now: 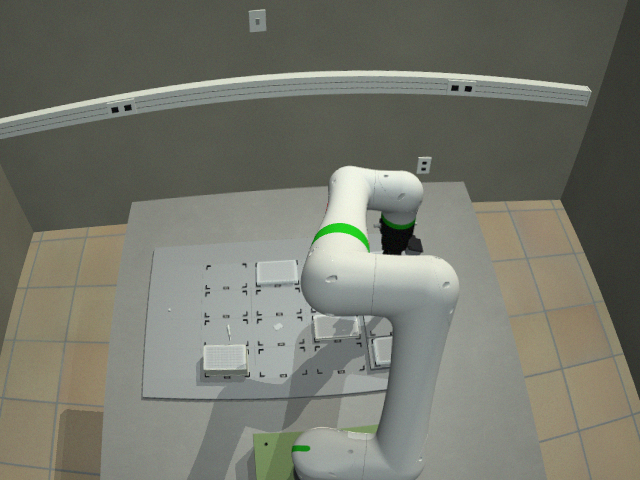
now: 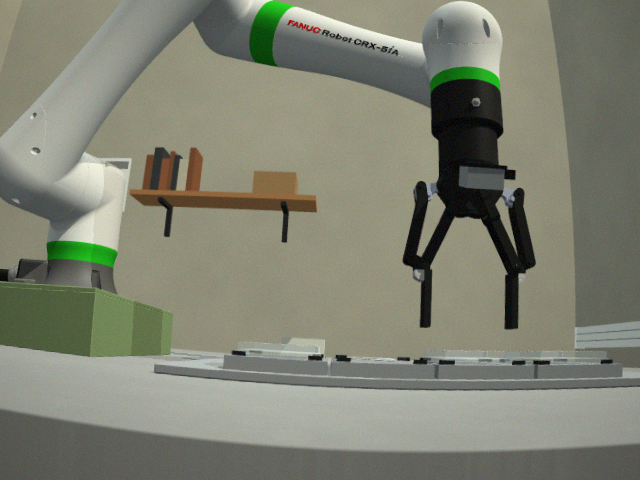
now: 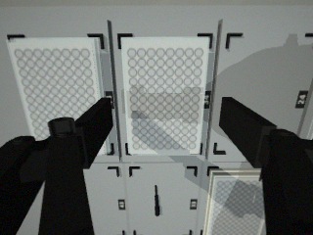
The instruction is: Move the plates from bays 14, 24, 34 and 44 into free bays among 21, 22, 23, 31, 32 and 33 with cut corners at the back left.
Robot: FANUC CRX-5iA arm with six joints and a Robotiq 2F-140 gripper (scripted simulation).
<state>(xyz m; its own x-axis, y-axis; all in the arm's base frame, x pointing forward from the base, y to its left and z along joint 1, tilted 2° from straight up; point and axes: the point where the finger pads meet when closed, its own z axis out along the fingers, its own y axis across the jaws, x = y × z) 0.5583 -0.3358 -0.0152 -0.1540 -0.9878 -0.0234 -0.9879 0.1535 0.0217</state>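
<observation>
Right now my hand is 60 mm above the sealed 96-well plate. Round my hand: dark stick: 30 mm ahead, 150 mm to the left, 80 mm below; thin white stick: 30 mm behind, 490 mm to the left, 80 mm below; white scrap: 40 mm behind, 350 mm to the left, 80 mm below.
</observation>
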